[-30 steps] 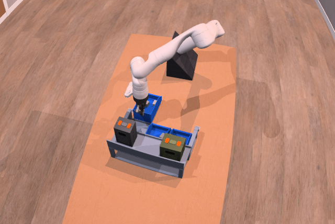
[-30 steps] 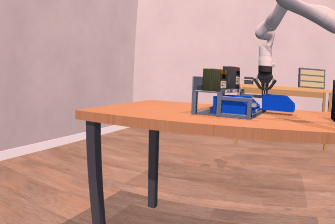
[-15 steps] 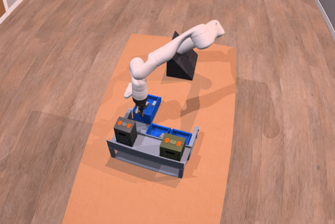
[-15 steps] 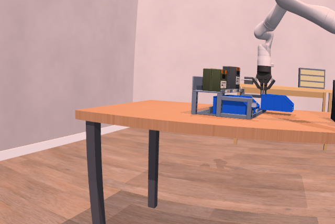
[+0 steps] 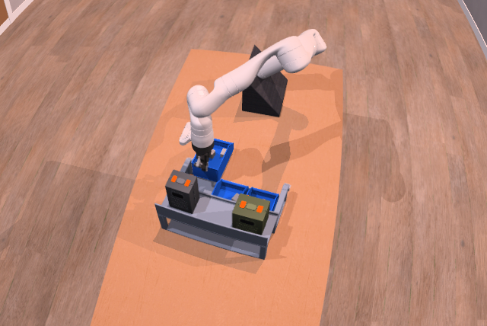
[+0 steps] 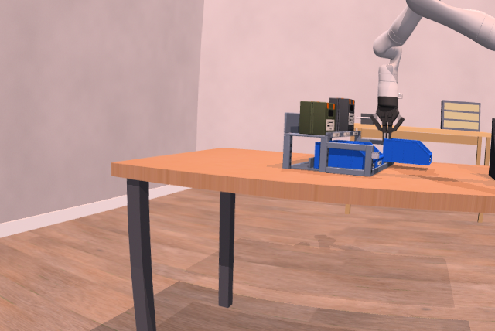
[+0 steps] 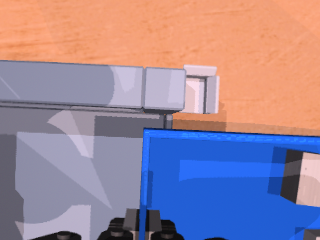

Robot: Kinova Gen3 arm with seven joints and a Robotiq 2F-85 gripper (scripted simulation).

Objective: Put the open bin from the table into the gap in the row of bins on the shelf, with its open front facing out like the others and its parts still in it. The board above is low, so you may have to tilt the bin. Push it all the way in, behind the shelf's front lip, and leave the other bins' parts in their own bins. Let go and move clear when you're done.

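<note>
My hand is 11 cm past the grey block and 6 cm above it. Also, from my hand: grey shelf 13 cm ahead, 9 cm to the left, 3 cm below; then dark grey box 17 cm ahead, 7 cm above, 4 cm to the right; then olive box 21 cm ahead, 19 cm to the left, 6 cm above.
</note>
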